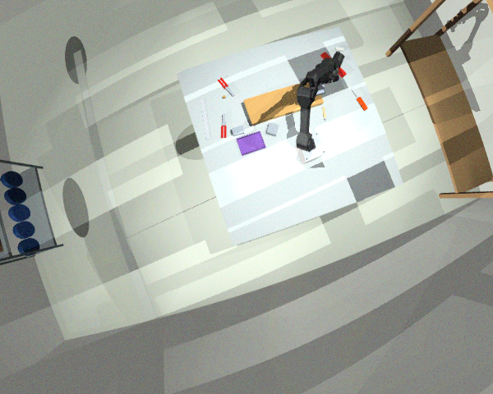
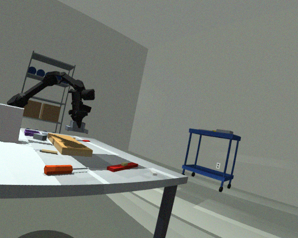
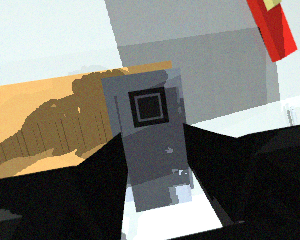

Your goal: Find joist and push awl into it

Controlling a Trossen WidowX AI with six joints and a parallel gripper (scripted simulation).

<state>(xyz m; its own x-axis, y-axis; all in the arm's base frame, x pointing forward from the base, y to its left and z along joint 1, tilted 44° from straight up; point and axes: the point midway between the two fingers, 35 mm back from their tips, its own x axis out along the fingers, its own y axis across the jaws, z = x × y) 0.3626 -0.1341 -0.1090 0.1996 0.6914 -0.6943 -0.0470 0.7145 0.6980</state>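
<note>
Right now my gripper tip is 500 mm to the right of the purple tray, 230 mm past it and 140 mm above it. The rest, counted from my gripper tip: grey stud finder 20 mm above, 10 mm ahead; then awl 180 mm behind, 150 mm below, 50 mm to the right; then red level 260 mm to the right, 200 mm ahead, 140 mm below.
</note>
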